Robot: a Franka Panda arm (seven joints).
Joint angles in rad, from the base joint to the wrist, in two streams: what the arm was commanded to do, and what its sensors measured. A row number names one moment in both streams.
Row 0, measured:
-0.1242, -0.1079, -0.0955, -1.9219, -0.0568, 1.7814, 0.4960
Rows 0 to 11, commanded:
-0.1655, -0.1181, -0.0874, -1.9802, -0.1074, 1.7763, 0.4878
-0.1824, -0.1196, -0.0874, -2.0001, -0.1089, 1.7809, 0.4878
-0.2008, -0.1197, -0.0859, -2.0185, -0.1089, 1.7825, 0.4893
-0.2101, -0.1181, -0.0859, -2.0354, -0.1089, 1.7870, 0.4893
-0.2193, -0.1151, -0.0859, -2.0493, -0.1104, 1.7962, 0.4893
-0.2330, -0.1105, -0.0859, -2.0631, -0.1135, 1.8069, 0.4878
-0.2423, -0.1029, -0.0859, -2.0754, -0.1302, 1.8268, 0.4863
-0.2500, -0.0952, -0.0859, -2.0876, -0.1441, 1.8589, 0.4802
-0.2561, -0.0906, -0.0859, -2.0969, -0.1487, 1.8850, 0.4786
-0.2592, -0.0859, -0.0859, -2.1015, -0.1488, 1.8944, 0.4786
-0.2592, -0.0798, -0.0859, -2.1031, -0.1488, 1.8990, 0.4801
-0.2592, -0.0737, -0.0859, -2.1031, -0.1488, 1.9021, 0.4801
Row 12, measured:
-0.2473, -0.0802, -0.0970, -2.0896, -0.1314, 1.8741, 0.4912
